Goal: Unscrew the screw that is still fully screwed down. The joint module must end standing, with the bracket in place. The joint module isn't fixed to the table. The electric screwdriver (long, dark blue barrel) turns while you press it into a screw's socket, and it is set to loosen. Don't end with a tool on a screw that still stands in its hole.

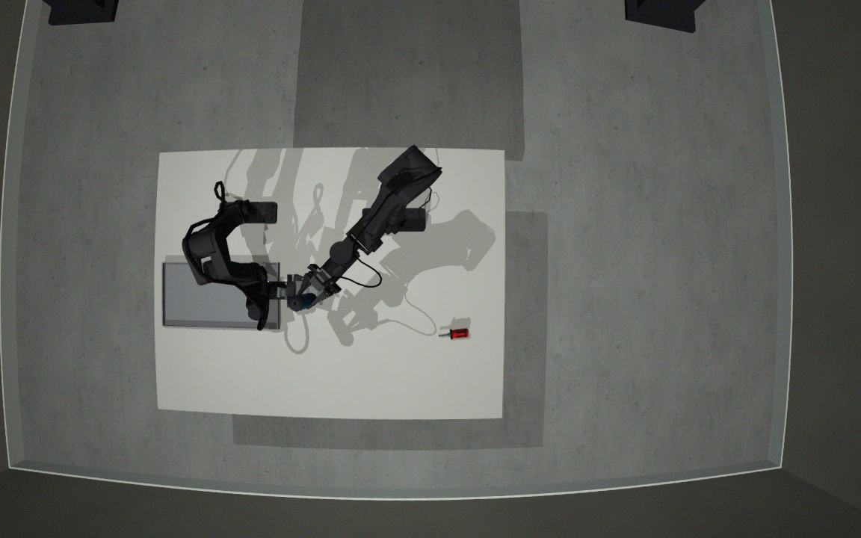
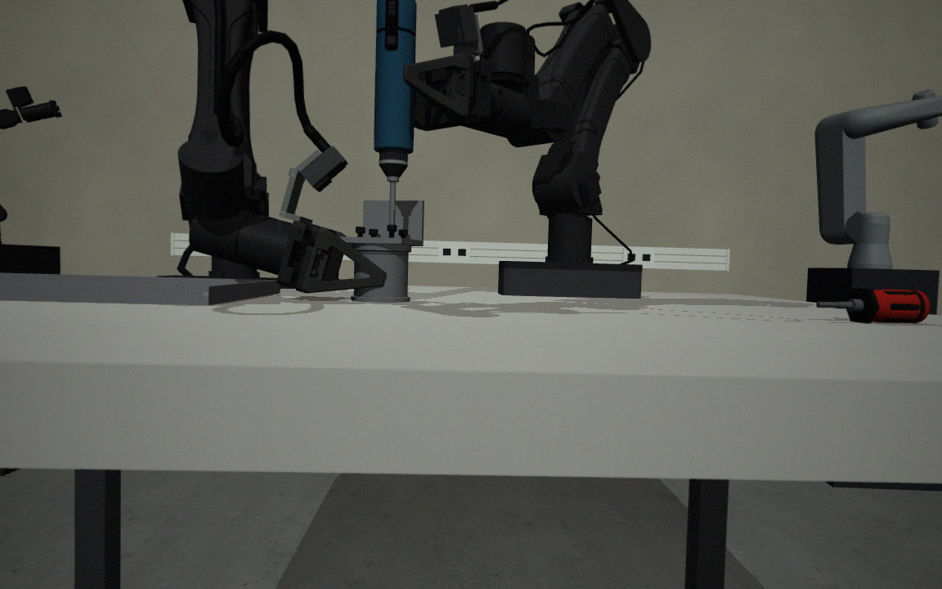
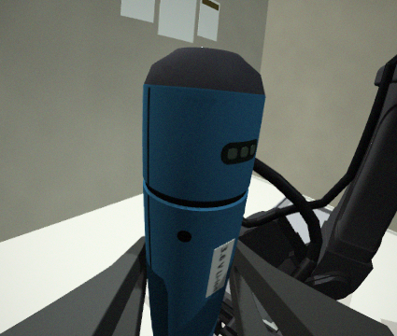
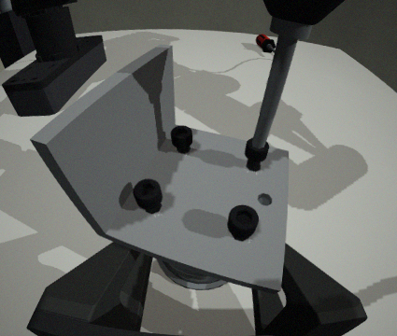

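The joint module is right at my right hand. Also, from my right hand: flat grey plate: 4 cm ahead, 34 cm to the right, 2 cm below; grey l-shaped bracket: 5 cm above; screwdriver bit: 2 cm ahead, 1 cm to the left, 7 cm above.
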